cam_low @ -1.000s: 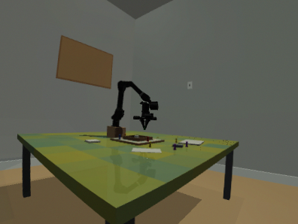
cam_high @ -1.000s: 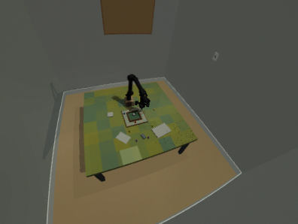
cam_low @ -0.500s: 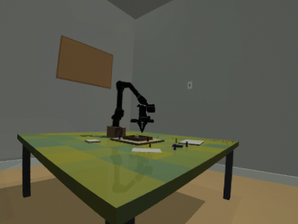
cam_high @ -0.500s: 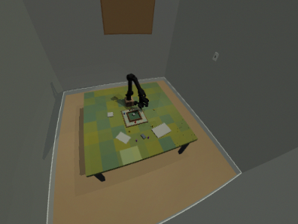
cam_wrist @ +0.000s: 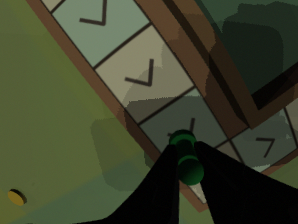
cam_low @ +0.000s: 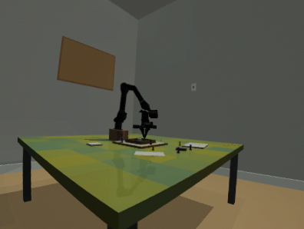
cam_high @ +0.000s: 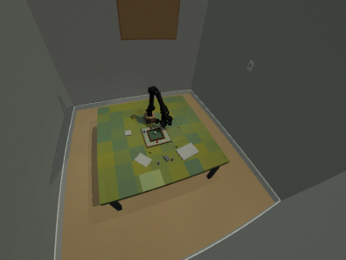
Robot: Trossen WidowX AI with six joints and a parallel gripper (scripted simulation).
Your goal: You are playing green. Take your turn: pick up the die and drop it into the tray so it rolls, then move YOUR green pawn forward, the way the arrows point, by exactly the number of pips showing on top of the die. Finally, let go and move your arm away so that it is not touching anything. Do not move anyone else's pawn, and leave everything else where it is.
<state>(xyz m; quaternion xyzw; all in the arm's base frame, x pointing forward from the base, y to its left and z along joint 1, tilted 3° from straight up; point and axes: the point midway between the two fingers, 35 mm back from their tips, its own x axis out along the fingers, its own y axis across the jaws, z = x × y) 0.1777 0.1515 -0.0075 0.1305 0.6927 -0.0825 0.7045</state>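
The green pawn lies 10 mm above my gripper tip. From my gripper tip the other things lie so: orange pawn: 150 mm to the right, 20 mm behind, 10 mm below; white die: 100 mm to the right, 80 mm ahead, 10 mm below; tray: 100 mm to the right, 90 mm ahead, 30 mm below.
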